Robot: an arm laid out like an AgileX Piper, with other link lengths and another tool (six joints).
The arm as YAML. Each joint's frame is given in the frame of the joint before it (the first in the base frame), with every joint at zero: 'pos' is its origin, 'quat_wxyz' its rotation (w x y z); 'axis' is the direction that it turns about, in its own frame. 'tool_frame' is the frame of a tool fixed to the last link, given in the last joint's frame.
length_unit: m
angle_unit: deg
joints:
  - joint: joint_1
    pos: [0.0, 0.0, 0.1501]
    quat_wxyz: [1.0, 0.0, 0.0, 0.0]
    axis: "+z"
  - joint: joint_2
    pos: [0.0, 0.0, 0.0]
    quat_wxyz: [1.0, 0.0, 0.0, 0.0]
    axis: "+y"
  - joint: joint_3
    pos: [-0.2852, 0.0, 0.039]
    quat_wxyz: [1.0, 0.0, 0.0, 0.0]
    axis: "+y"
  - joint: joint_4
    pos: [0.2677, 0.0, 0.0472]
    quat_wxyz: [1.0, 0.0, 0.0, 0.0]
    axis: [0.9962, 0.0, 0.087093]
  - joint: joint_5
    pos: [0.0, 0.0, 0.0]
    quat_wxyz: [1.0, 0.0, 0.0, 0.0]
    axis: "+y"
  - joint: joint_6
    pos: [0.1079, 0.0, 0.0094]
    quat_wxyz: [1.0, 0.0, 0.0, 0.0]
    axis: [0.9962, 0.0, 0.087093]
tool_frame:
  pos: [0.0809, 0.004, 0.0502]
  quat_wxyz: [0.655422, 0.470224, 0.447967, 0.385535]
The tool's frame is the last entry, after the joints.
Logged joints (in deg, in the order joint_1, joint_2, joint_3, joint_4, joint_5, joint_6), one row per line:
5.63, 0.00, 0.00, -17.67, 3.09, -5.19
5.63, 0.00, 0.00, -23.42, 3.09, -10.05
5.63, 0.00, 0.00, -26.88, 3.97, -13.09
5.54, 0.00, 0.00, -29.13, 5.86, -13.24
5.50, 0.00, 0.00, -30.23, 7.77, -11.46
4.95, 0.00, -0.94, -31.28, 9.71, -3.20
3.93, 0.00, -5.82, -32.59, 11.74, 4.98
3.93, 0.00, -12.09, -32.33, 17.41, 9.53
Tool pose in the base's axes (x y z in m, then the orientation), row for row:
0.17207, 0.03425, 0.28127, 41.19, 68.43, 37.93
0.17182, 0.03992, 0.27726, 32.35, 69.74, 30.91
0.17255, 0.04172, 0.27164, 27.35, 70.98, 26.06
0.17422, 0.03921, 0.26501, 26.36, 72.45, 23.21
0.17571, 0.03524, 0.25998, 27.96, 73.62, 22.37
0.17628, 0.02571, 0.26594, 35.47, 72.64, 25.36
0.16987, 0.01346, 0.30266, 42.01, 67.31, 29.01
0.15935, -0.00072, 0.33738, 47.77, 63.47, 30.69
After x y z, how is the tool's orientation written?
As a rotation vector, in degrees.
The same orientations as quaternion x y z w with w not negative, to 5 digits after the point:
0.32483, 0.53965, 0.29912, 0.71679
0.25834, 0.55693, 0.24684, 0.74977
0.21956, 0.56982, 0.20921, 0.76376
0.21157, 0.58149, 0.18629, 0.76315
0.22376, 0.58918, 0.17903, 0.75547
0.28210, 0.57771, 0.20169, 0.73891
0.33429, 0.53561, 0.23084, 0.74033
0.37955, 0.50429, 0.24384, 0.73633

